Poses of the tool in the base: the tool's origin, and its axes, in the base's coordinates. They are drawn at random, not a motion.
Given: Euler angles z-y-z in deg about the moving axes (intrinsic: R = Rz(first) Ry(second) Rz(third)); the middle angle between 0 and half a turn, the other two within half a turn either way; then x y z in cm.
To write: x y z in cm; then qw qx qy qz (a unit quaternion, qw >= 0). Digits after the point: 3 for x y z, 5 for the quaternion.
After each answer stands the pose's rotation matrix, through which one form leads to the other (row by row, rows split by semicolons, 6 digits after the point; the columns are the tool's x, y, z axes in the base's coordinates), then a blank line. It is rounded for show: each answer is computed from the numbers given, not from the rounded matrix.
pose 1, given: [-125.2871, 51.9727, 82.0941, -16.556, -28.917, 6.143]
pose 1, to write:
[-16.556, -28.917, 6.143, 0.83579, 0.42571, -0.10370, -0.33086]
0.759561 0.464761 -0.455044; -0.641349 0.418614 -0.642988; -0.108348 0.780230 0.616037

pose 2, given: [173.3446, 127.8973, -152.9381, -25.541, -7.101, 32.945]
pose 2, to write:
[-25.541, -7.101, 32.945, 0.43223, -0.26055, -0.85979, 0.07780]
-0.490583 0.380779 -0.783795; 0.515283 0.852126 0.091456; 0.702717 -0.359009 -0.614248

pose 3, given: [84.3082, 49.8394, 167.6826, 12.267, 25.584, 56.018]
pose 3, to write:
[12.267, 25.584, 56.018, 0.53300, -0.28022, -0.31466, -0.73374]
-0.274766 0.958519 0.075795; -0.605823 -0.233798 0.760472; 0.746648 0.163033 0.644932

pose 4, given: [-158.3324, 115.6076, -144.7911, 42.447, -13.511, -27.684]
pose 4, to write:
[42.447, -13.511, -27.684, 0.46853, -0.09977, -0.84033, 0.25374]
-0.541062 -0.070090 -0.838057; 0.405435 0.851330 -0.332955; 0.736800 -0.519927 -0.432205

